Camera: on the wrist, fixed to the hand. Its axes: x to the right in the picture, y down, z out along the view.
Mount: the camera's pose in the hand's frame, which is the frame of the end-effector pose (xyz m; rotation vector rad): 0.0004 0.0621 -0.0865 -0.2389 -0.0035 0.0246
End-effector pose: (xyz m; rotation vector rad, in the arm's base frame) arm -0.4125 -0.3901 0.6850 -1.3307 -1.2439 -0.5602
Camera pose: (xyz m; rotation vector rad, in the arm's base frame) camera -0.3278 -0.4543 0.6787 -1.5439 -1.1890 -0.7061
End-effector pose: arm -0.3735 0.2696 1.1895 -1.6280 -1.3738 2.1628
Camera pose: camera -0.2782 0.2842 1.1442 1.6815 1.6339 -2.0281
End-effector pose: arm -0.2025 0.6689 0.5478 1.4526 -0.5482 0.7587
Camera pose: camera -0.2581 0.7522 0.5839 1.2282 -0.6381 0.6853
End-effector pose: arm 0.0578 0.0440 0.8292 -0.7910 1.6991 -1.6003
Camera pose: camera -0.0111 0.0993 0.7697 -0.8835 1.9136 -1.3946
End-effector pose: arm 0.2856 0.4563 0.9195 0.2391 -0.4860 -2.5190
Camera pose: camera 0.3390 0.3826 0.8642 0.1365 -0.1847 -2.5247
